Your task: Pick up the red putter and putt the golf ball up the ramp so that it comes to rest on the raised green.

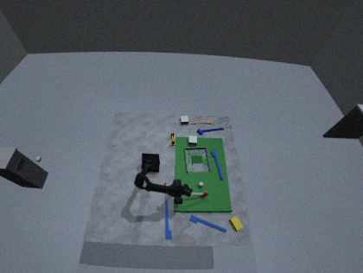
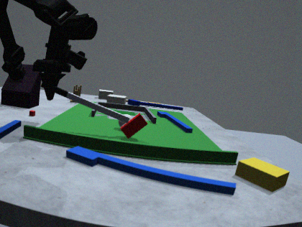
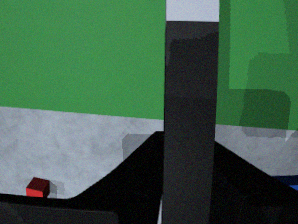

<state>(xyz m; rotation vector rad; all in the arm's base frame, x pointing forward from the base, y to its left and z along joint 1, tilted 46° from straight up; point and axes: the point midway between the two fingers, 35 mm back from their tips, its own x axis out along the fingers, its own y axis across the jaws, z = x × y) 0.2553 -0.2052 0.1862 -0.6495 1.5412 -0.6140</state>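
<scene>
My gripper tip is now 120 mm to the right of the small red cube, 100 mm past it and 70 mm above it. The rest, counted from my gripper tip: green mat: 240 mm to the left, 220 mm ahead, 70 mm below; then yellow block: 470 mm ahead, 230 mm to the right, 60 mm below; then white golf ball: 210 mm ahead, 100 mm to the left, 50 mm below.
</scene>
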